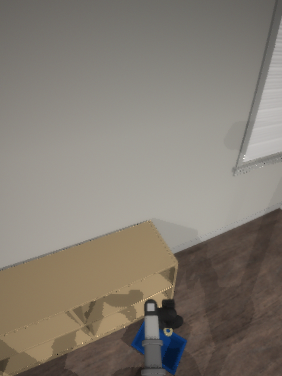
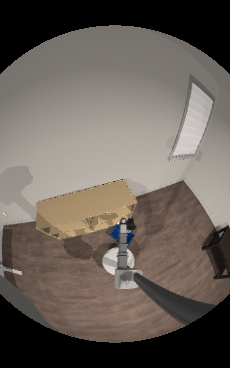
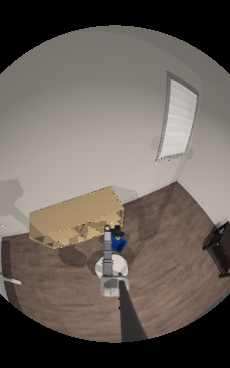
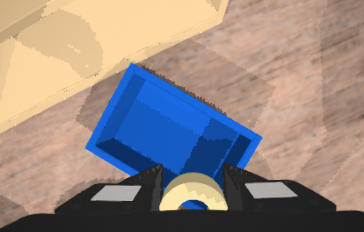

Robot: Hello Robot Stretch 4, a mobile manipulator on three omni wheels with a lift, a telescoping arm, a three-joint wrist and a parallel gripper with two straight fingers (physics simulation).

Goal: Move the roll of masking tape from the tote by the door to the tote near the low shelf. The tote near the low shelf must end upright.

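Places are measured from the robot's base along level axes (x back, y right, z up), in millimetres.
Pixels of known places: gripper, fingertip midpoint: [image 2: 127, 229] [image 3: 117, 236] [image 4: 192, 180].
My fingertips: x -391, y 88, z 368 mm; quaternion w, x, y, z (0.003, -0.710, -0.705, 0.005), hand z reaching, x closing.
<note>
For each thing: its top centre in the pictures, then the offset to it from my fingertips.
- masking tape, top centre: [image 4: 193, 216] [image 1: 168, 330] dz +24, dx +17, dy +0 mm
- blue tote, top centre: [image 4: 171, 143] [image 1: 159, 342] [image 3: 114, 241] [image 2: 122, 234] dz -276, dx +14, dy -42 mm
The roll of masking tape [image 4: 193, 188] [image 1: 165, 332], a pale yellow ring, is between the two black fingers of my gripper [image 4: 192, 180]. The gripper is shut on it and holds it above the near part of the blue tote [image 4: 111, 106] [image 1: 181, 344] [image 2: 116, 235] [image 3: 120, 245]. The tote stands upright on the floor, open side up, close to the low shelf [image 1: 100, 265] [image 2: 85, 201] [image 3: 75, 210] [image 4: 175, 20]. No object shows in the visible part of its inside; its near part is hidden behind the fingers and tape. The tote by the door does not show.
The low shelf stands along the wall, beyond and left of the tote. A window [image 1: 266, 120] [image 2: 195, 120] [image 3: 179, 117] is on the wall at the right. A dark piece of furniture [image 2: 220, 252] [image 3: 220, 250] stands at the right edge. My white base [image 3: 119, 263] is just nearer than the tote.
</note>
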